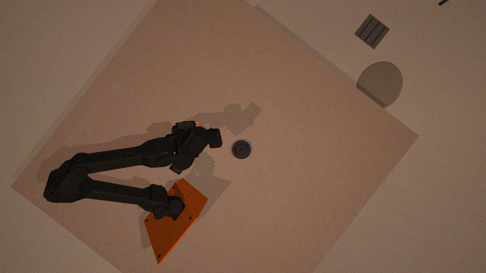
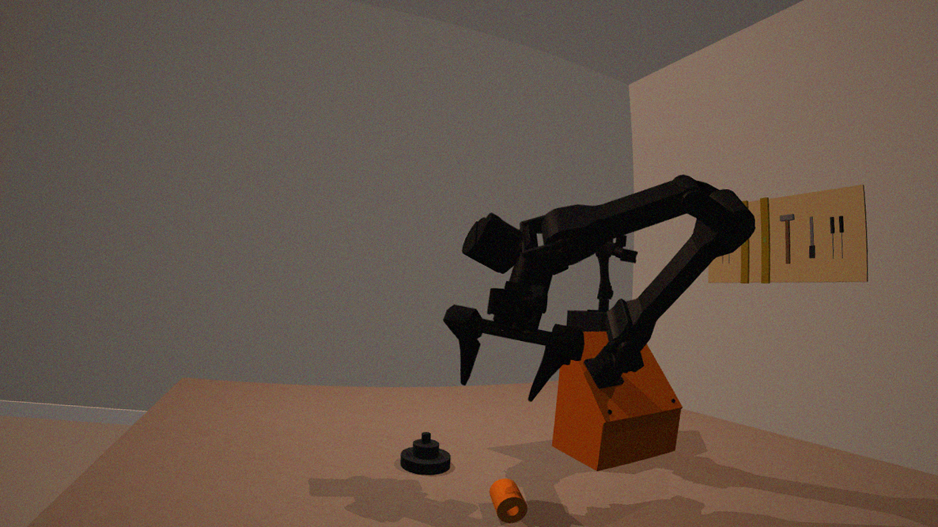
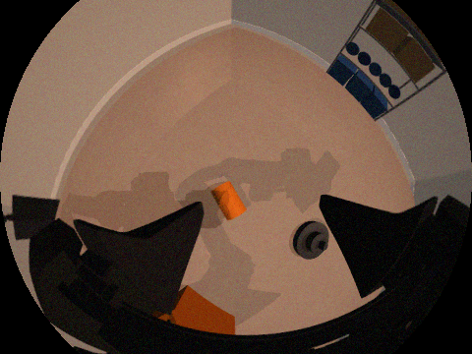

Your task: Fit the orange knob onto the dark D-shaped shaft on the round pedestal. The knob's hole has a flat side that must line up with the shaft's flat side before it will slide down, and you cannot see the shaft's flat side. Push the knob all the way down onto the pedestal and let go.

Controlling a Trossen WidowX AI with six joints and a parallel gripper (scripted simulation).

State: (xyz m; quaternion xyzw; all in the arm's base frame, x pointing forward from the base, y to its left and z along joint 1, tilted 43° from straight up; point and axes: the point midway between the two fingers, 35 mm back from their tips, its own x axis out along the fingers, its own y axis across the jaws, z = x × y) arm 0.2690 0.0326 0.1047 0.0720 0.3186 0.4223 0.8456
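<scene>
Now: the orange knob 150 mm below my gripper tip, 20 mm to the left of it and 20 mm behind it. Round my gripper tip: round pedestal 170 mm to the right, 140 mm below, 30 mm ahead.
</scene>
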